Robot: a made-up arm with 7 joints.
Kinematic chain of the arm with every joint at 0, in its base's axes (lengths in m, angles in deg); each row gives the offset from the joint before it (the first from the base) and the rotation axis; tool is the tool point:
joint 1: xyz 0 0 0.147 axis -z
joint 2: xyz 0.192 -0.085 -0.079 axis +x
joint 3: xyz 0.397 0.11 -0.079 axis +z
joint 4: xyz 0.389 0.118 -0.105 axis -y
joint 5: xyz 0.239 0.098 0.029 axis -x
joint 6: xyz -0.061 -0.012 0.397 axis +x
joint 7: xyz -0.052 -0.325 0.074 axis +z
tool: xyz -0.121 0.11 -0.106
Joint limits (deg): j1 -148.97..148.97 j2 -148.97..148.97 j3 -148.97..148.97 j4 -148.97..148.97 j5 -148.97..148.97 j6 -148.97..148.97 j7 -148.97..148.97
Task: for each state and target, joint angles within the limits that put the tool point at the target. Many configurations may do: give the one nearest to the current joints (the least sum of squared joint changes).
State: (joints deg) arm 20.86 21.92 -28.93 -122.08 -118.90 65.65 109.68
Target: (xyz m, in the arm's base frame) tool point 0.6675 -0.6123 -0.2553
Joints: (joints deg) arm 53.46 -15.48 -24.61 -103.78 -109.46 58.02 125.66
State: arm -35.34 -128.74 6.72 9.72 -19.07 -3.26 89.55
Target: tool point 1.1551 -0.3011 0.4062
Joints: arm -1.42 -128.27 11.53 15.85 -63.95 -1.02 104.41
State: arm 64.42 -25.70 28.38 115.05 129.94 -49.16 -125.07
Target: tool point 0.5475 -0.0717 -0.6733
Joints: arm 67.06 -56.29 36.08 121.94 115.05 -43.95 -126.74
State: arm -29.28 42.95 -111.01 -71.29 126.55 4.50 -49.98
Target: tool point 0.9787 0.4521 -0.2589
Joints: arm -23.24 52.19 -99.09 -89.93 148.97 11.29 -40.86
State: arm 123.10 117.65 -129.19 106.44 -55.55 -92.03 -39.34
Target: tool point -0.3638 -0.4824 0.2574
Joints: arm 104.62 126.33 -130.46 81.97 -33.02 -98.48 -46.24
